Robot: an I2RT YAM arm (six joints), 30 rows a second.
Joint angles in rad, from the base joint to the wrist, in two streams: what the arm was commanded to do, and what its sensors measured. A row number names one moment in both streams.
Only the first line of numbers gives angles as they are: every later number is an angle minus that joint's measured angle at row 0.
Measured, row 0:
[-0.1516, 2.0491, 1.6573, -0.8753, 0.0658, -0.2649]
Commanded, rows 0 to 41:
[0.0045, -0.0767, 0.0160, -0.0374, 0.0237, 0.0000]
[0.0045, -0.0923, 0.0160, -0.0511, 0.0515, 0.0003]
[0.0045, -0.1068, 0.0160, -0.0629, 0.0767, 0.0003]
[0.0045, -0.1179, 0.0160, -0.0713, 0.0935, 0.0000]
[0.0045, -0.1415, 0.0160, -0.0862, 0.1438, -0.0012]
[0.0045, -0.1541, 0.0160, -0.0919, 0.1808, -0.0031]
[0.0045, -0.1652, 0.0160, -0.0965, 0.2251, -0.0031]
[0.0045, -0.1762, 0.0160, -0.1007, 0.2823, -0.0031]
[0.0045, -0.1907, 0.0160, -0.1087, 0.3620, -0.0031]
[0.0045, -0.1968, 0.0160, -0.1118, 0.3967, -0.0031]
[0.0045, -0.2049, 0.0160, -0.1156, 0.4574, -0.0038]
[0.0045, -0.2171, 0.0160, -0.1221, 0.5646, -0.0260]
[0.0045, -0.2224, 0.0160, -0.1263, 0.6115, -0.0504]
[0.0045, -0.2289, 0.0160, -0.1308, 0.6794, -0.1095]
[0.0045, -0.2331, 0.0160, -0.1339, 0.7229, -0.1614]
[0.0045, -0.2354, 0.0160, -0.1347, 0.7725, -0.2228]
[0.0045, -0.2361, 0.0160, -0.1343, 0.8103, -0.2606]
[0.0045, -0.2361, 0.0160, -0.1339, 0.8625, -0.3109]
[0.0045, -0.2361, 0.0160, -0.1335, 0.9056, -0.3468]
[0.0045, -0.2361, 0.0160, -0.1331, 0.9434, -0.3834]
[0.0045, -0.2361, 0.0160, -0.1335, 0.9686, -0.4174]
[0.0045, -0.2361, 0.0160, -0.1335, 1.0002, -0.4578]
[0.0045, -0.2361, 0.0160, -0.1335, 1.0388, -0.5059]
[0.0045, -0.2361, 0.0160, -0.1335, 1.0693, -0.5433]
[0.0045, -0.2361, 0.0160, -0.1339, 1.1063, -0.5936]
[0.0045, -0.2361, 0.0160, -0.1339, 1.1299, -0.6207]
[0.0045, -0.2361, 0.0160, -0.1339, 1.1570, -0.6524]
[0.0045, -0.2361, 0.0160, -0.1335, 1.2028, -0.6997]
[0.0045, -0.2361, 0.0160, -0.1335, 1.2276, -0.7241]
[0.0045, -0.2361, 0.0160, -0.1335, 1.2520, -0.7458]
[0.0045, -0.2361, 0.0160, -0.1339, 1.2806, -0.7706]
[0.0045, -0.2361, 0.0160, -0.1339, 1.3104, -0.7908]
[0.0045, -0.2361, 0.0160, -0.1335, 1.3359, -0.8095]
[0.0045, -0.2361, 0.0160, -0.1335, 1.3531, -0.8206]
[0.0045, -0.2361, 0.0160, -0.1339, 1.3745, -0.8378]
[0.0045, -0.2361, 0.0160, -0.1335, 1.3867, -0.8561]
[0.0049, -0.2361, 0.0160, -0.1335, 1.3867, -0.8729]
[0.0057, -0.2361, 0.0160, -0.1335, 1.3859, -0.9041]
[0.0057, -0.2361, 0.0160, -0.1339, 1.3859, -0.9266]
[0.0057, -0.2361, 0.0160, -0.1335, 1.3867, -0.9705]
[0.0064, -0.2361, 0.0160, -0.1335, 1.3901, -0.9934]
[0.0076, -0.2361, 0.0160, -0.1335, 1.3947, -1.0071]
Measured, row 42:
[0.0003, -0.2037, 0.0000, -0.1320, 1.3172, -0.9045]
